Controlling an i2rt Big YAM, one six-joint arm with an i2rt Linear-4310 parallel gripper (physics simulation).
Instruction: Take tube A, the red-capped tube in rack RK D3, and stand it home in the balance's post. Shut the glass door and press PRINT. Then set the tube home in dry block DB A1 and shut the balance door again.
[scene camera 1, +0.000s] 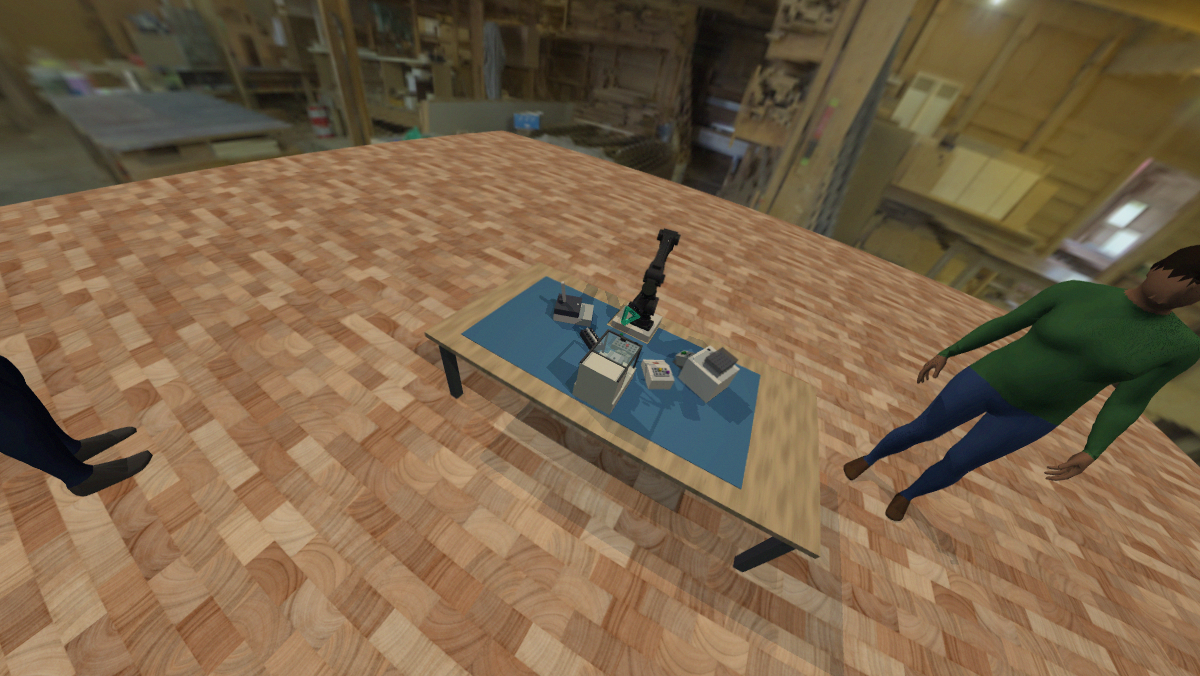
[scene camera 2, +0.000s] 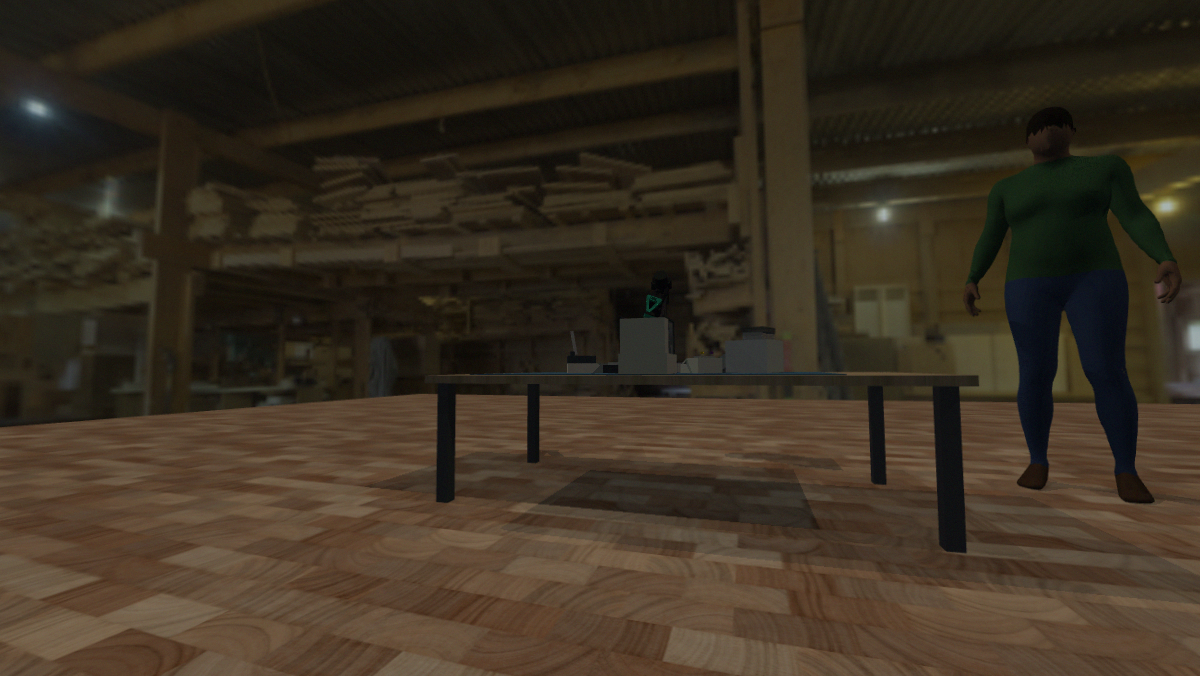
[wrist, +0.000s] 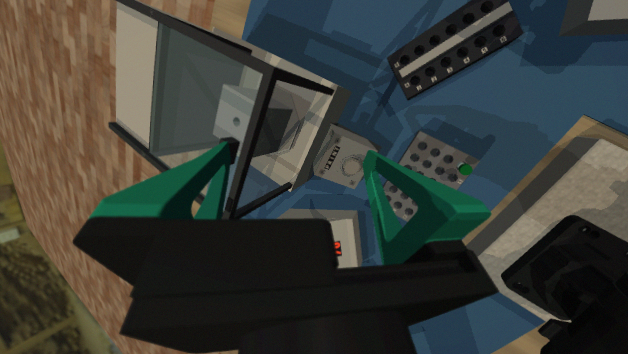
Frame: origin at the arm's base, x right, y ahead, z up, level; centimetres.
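Seen in the pictures: gripper, fingertip midpoint: (scene camera 1: 622, 324) (wrist: 301, 153); arm's base, origin of the base link: (scene camera 1: 641, 323) (wrist: 564, 266).
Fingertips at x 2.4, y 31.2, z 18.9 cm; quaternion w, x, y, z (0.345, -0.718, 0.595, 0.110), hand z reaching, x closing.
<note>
Offsets run from my fingertips to a thing's middle. "pt": to the spot under its first point. Level surfaces: height alone.
My gripper (scene camera 1: 629, 315) (scene camera 2: 653, 303) (wrist: 301, 153) is open and empty, high above the table by the arm's base. In the wrist view the cream balance {dx -4.0, dy +12.8, dz -11.7 cm} (scene camera 1: 597, 376) (scene camera 2: 644, 345) (wrist: 132, 75) is behind and beyond the left finger. A pale post (wrist: 227, 107) with one hole shows through its glass; the door's state is unclear. The grey PRINT box {pt dx -6.3, dy +1.6, dz -15.0 cm} (wrist: 324, 169) lies between the fingers. The grey rack {dx -2.3, dy -11.4, dz -21.3 cm} (wrist: 425, 154) holds a green-capped tube {dx +2.4, dy -14.2, dz -19.7 cm} (wrist: 465, 169) and is partly hidden by the right finger. The red-capped tube does not show. A black two-row block {pt dx +8.0, dy -2.9, dz -19.2 cm} (wrist: 407, 90) lies beyond; I cannot read DB on it.
A cream box {dx -22.0, dy -2.5, dz -19.3 cm} (wrist: 350, 227) with a red display is partly hidden below the gripper in the wrist view. In scene camera 1 a large cream machine {dx -39.8, dy -15.2, dz -13.3 cm} (scene camera 1: 707, 382) stands right and a dark-topped machine {dx +32.1, dy -17.5, dz -17.7 cm} (scene camera 1: 573, 314) left on the blue mat {dz -22.8 cm} (scene camera 1: 520, 327). A person (scene camera 1: 1083, 352) stands beyond the table's right end.
</note>
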